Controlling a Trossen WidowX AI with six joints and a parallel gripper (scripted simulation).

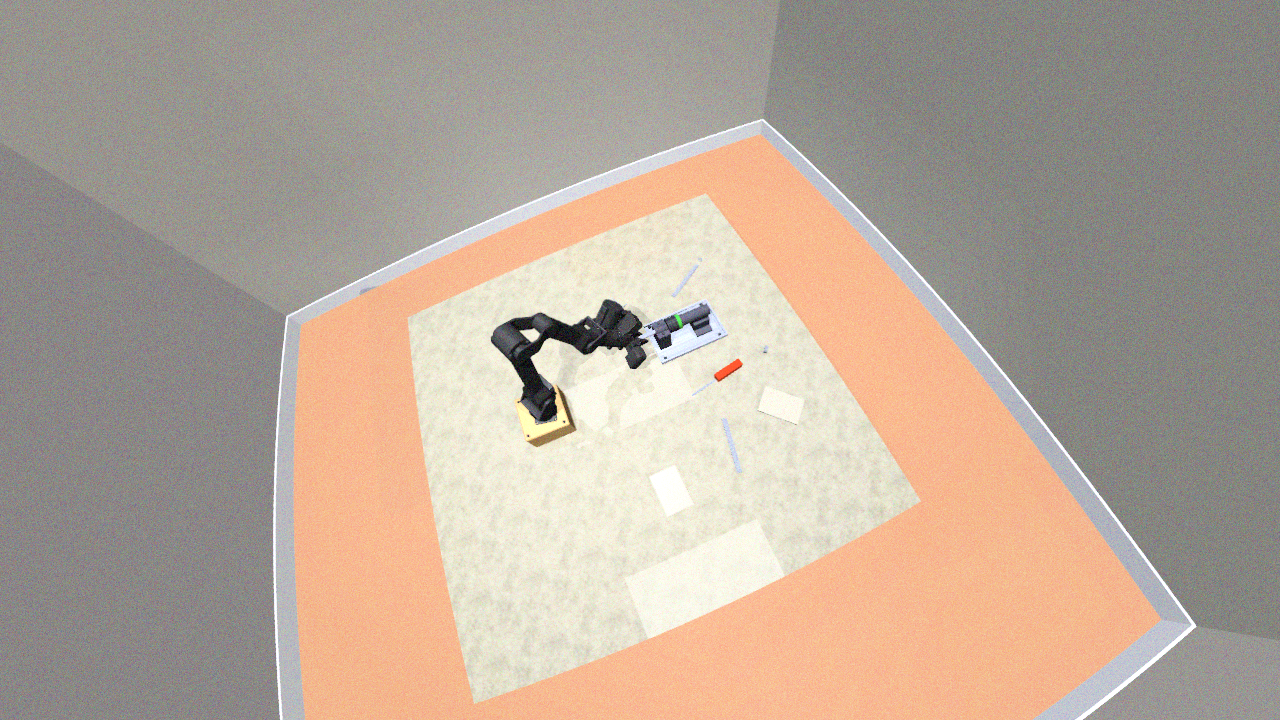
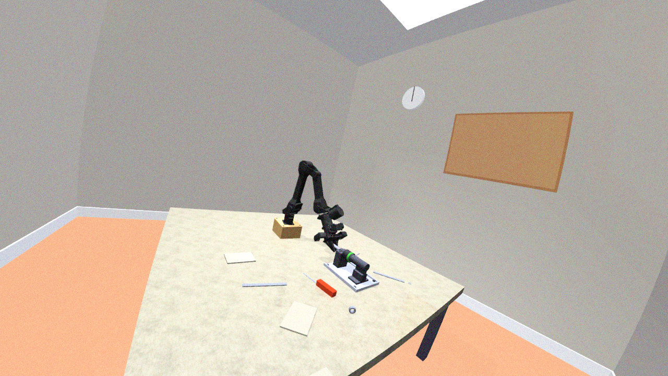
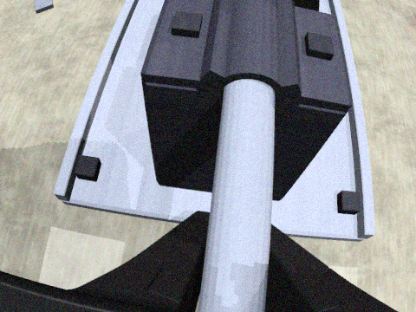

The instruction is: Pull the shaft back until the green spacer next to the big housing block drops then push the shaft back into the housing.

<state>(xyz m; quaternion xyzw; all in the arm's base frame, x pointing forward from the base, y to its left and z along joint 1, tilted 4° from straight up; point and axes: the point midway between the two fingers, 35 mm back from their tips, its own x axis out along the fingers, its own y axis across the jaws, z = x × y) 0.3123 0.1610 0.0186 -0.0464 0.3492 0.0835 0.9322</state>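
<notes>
My gripper tip is now 6 cm short of the grey shaft, 1 cm to the right of it and 2 cm below it. The rest, counted from my gripper tip: fixture (13 cm ahead, 3 cm to the left, 1 cm below); then green spacer (11 cm ahead, 2 cm to the left, 2 cm above).
</notes>
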